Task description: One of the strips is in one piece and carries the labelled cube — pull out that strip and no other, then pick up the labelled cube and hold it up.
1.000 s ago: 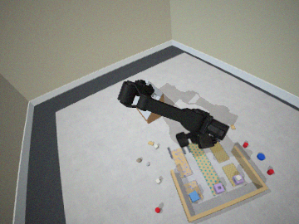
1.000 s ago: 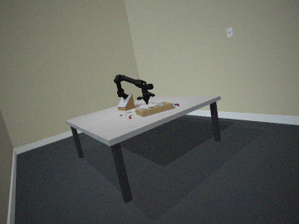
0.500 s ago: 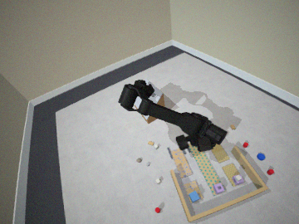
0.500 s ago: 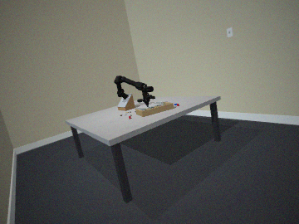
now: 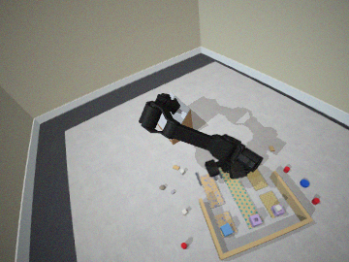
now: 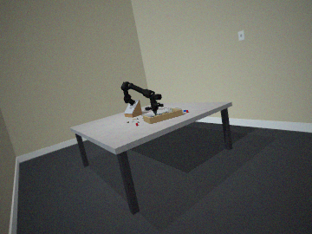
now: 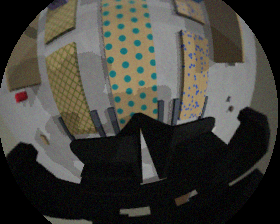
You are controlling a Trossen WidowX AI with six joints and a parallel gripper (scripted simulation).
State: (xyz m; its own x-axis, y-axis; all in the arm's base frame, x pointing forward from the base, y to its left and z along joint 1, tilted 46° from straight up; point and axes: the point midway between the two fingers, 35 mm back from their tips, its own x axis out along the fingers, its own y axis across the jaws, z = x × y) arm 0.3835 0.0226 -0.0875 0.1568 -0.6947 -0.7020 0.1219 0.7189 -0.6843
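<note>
My gripper tip is 10 cm short of the strip and 1 cm to the left of it.
</note>
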